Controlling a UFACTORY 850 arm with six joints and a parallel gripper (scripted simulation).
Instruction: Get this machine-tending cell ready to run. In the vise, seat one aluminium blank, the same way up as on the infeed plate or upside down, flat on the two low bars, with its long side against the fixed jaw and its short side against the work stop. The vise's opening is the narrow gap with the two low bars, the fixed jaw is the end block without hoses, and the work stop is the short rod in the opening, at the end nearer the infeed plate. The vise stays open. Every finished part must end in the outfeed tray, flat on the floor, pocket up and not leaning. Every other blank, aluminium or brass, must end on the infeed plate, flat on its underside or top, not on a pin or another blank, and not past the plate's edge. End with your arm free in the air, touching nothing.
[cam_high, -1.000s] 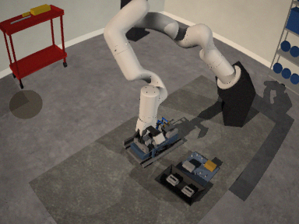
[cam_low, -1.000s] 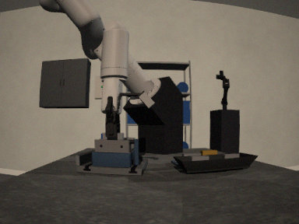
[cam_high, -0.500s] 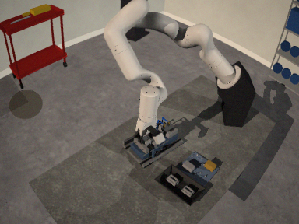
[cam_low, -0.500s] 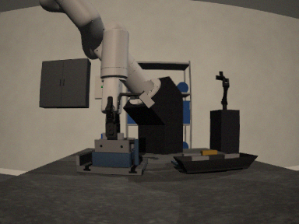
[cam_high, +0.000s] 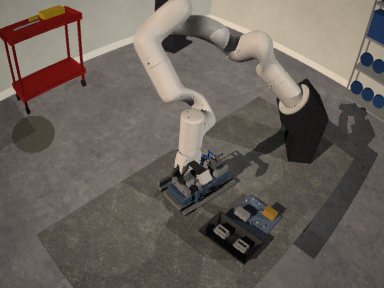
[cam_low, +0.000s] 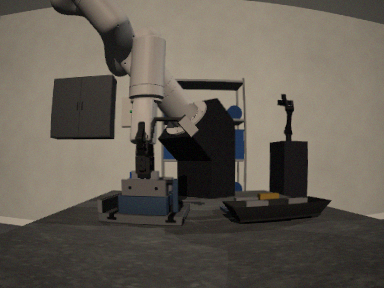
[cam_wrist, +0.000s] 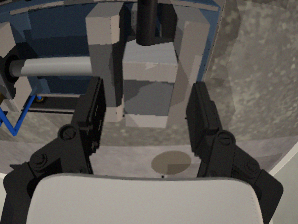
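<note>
Now: hand 70 mm past the vise, 20 mm to the right of it and 90 mm above it. Round my hand: brass blank 90 mm behind, 370 mm to the left, 100 mm below.
</note>
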